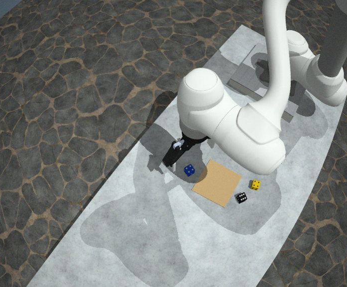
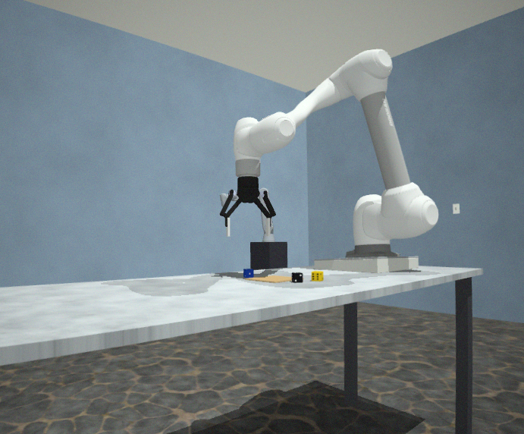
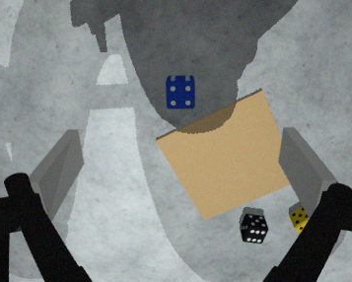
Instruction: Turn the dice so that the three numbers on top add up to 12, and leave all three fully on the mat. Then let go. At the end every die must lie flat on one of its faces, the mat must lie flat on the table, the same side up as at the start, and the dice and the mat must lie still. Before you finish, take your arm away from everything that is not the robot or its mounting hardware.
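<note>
Now: the blue die 140 mm below my hand. From my hand the other things lie so: black die: 220 mm to the left, 140 mm below; then tan mat: 150 mm below, 110 mm to the left, 10 mm behind; then yellow die: 250 mm to the left, 140 mm below, 70 mm behind.
</note>
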